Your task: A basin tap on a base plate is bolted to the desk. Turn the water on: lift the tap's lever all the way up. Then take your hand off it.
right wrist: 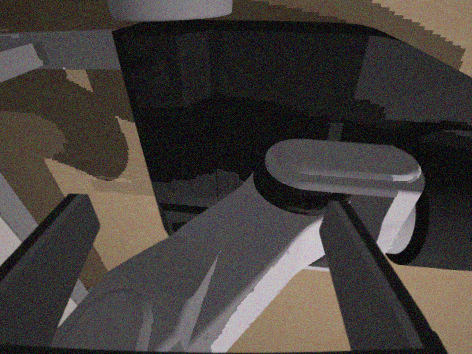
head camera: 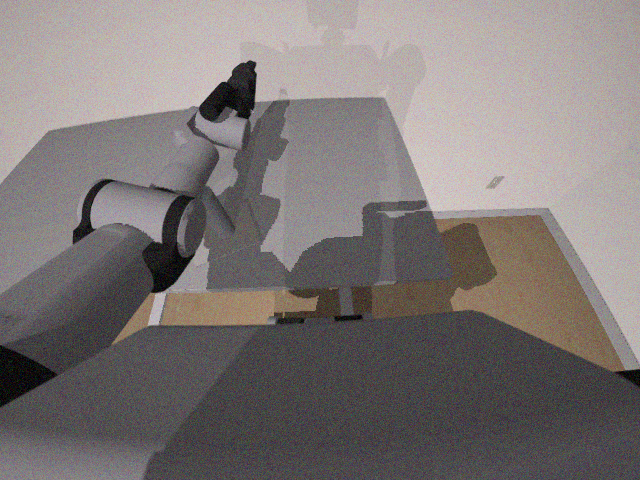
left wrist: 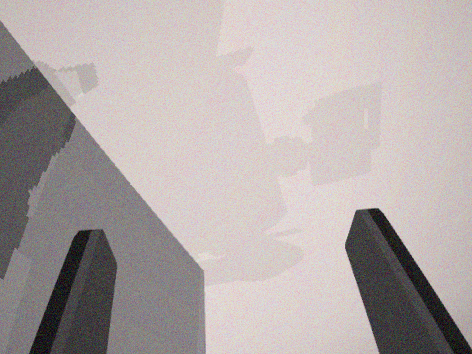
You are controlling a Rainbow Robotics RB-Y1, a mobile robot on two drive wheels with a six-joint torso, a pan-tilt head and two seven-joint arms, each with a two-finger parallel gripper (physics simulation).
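Frame: origin at the robot's base, x up, y left, z back, level; centimetres.
Where they show: left gripper, fingertip midpoint: (head camera: 251,79) (left wrist: 232,238); right gripper, fingertip midpoint: (right wrist: 210,213).
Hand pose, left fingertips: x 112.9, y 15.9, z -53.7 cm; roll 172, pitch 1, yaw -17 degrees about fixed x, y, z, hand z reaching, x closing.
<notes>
Each offset is from my left fingertips to the top centre of the thing. "spot": to the spot under its first point. Level surfaces: height alone.
The tap @(spot: dx -8.4, dy +3.9, dz +39.8 cm) (head camera: 218,212) shows in part as a grey slanted cylinder on the desk @(dx -17.8 cm) (head camera: 336,155) (left wrist: 145,225) in the head view. My left forearm hides much of it, and I cannot tell the lever's position. The tap does not show in either wrist view. My left gripper (head camera: 250,66) (left wrist: 232,238) is open and empty, beyond the tap toward the desk's far side, apart from it. My right gripper (right wrist: 210,213) is open and empty, low beside my own body, away from the desk.
My left arm (head camera: 129,206) reaches over the desk's left half. The desk's front edge is close to my torso (head camera: 361,392), with a desk leg (head camera: 345,301) beneath. A pale wall stands behind. My grey and black body parts @(spot: dx -83.1, dy -25.8, dz +81.2 cm) (right wrist: 345,162) lie near the right gripper.
</notes>
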